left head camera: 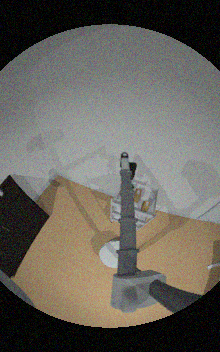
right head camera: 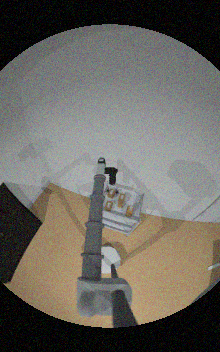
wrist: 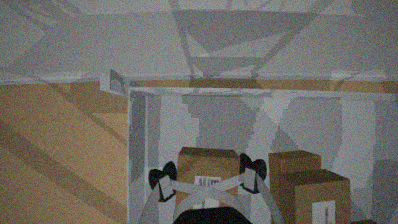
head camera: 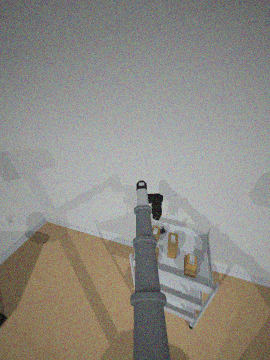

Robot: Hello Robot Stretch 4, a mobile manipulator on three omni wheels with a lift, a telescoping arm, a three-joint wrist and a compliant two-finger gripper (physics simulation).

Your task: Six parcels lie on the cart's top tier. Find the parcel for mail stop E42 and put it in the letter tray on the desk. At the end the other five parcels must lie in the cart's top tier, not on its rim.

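Seen in the pictures: gripper, fingertip midpoint: (right head camera: 111,192) (wrist: 207,170) (head camera: 156,232); robot's base at its link origin: (left head camera: 114,253) (right head camera: 104,258).
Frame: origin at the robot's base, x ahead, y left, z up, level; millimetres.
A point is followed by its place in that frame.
My gripper (wrist: 207,170) @[y -87, x 709, z 695 mm] (head camera: 161,230) (right head camera: 112,191) @[y -87, x 709, z 695 mm] is shut on a brown parcel (wrist: 208,163) @[y -93, x 725, z 736 mm] (head camera: 156,232) @[y -83, x 677, z 735 mm] with a white label that I cannot read. It holds the parcel over the left part of the top tier of the white cart (wrist: 137,128) @[y -18, x 783, z 672 mm] (head camera: 206,286) @[y -294, x 384, z 699 mm] (right head camera: 118,225) @[y -168, x 426, z 404 mm] (left head camera: 113,209) @[y 52, x 577, z 370 mm]. More brown parcels lie in the tier: two close together on the right in the wrist view (wrist: 320,191) @[y -189, x 660, z 737 mm] (wrist: 294,161) @[y -189, x 682, z 687 mm], and others in the head views (head camera: 172,245) @[y -169, x 582, z 734 mm] (head camera: 190,265) @[y -241, x 470, z 726 mm] (right head camera: 108,205) @[y -53, x 552, z 685 mm]. My arm hides part of the tier. The letter tray is not in view.
The cart stands against a grey wall on a tan floor. A dark flat slab (left head camera: 15,222) @[y 1311, x 34, z 592 mm] (right head camera: 13,230) @[y 1312, x 33, z 491 mm] lies at the far left. Pale edges (left head camera: 209,212) @[y -1839, x 371, z 323 mm] show at the far right. My white round base (left head camera: 108,254) @[y 77, x -13, z 187 mm] is near the cart.
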